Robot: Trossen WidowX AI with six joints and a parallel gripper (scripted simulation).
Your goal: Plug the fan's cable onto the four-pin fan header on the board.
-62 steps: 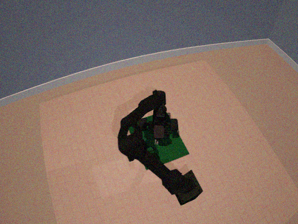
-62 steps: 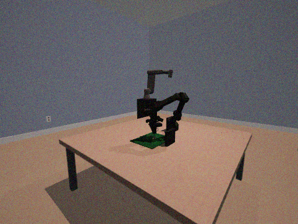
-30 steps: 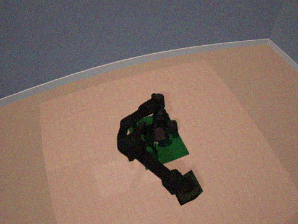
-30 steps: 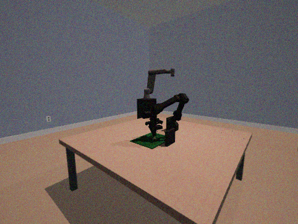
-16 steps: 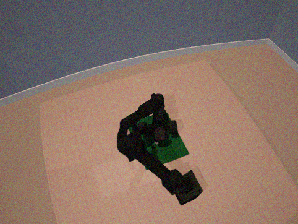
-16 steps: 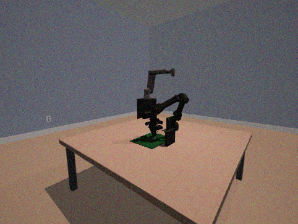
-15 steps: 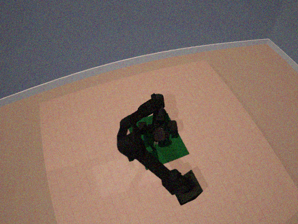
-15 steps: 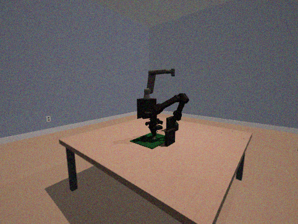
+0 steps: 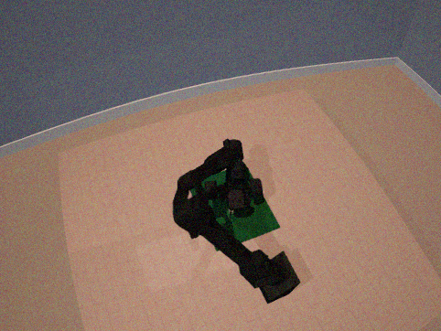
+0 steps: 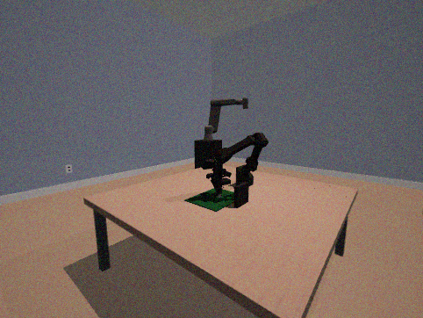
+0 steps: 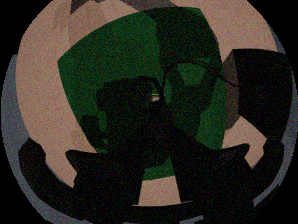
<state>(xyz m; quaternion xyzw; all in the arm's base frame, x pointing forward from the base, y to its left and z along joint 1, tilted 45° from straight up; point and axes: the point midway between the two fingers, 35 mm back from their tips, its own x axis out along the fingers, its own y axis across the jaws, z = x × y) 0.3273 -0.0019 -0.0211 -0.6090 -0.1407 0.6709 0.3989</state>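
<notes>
Right now my gripper tip is 40 mm above the pale fan header and 10 mm past it. Round my gripper tip: black plug 10 mm behind, 10 mm above; dark fan 160 mm to the left, 20 mm above; green circuit board 50 mm below, 10 mm to the right, 10 mm ahead.
</notes>
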